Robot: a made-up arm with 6 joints.
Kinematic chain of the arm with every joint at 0, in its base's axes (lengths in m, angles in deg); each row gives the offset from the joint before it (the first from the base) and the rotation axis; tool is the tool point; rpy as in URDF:
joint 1: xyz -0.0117 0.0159 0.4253 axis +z
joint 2: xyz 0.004 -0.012 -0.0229 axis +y
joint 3: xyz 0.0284 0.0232 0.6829 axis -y
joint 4: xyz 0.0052 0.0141 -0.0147 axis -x
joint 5: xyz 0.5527 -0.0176 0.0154 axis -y
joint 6: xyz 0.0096 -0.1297 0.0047 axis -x
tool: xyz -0.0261 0.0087 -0.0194 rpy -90 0 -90
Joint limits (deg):
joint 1: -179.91..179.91
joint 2: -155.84..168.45
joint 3: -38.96..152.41
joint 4: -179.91..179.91
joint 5: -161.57..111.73
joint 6: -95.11..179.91
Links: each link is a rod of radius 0.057 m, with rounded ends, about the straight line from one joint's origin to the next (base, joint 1, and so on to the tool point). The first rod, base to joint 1, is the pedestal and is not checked.
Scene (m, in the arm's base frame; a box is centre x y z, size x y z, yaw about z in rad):
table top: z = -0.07
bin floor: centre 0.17 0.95 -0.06 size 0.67 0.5 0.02 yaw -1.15
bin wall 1: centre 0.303 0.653 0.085 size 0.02 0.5 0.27 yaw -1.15
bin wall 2: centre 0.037 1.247 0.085 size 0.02 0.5 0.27 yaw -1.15
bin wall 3: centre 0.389 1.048 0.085 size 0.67 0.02 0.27 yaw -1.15
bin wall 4: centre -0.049 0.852 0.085 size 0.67 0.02 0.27 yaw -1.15
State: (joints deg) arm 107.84 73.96 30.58 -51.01 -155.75 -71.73
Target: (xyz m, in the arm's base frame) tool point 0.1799 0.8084 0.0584
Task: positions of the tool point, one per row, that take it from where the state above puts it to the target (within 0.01 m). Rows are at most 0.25 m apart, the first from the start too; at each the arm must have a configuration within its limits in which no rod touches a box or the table.
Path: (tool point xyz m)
1: -0.2950 1.0958 0.2297
2: -0.3237 1.1620 0.3975
3: -0.3422 1.1908 0.5912
4: -0.3485 1.1716 0.7991
5: -0.3416 1.0979 1.0048
6: -0.2856 1.1655 0.8725
7: -0.2191 1.2005 0.7391
8: -0.1471 1.2053 0.6121
9: -0.0752 1.1841 0.4966
10: -0.0075 1.1425 0.3957
11: 0.0527 1.0858 0.3100
12: 0.1286 0.9632 0.1635
13: 0.1799 0.8083 0.0583

